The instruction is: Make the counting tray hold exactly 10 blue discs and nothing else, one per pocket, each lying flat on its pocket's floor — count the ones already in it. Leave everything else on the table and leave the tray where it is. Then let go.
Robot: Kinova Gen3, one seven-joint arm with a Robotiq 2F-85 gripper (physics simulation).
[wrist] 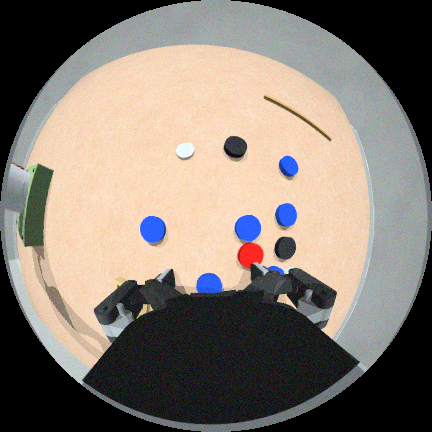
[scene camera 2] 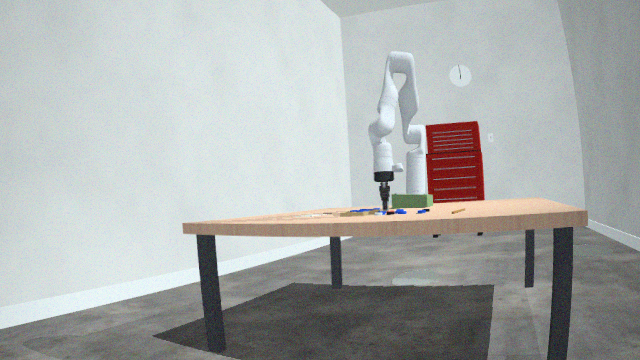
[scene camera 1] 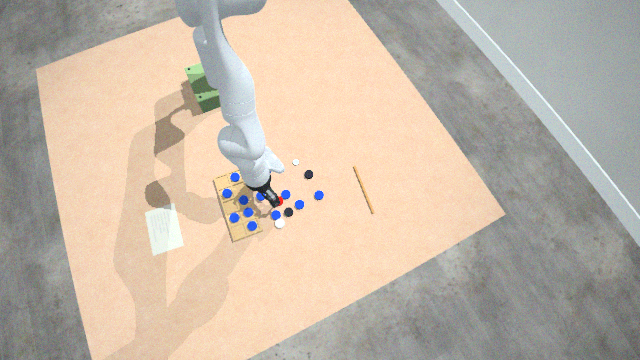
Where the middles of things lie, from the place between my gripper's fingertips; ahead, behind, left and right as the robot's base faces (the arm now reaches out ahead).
My hand is 2 cm past the wooden counting tray (scene camera 1: pixel 239 230) and 9 cm to the left of it. The rest, counted from my hand: paper sheet (scene camera 1: pixel 164 231) 6 cm behind, 32 cm to the right, 1 cm below.
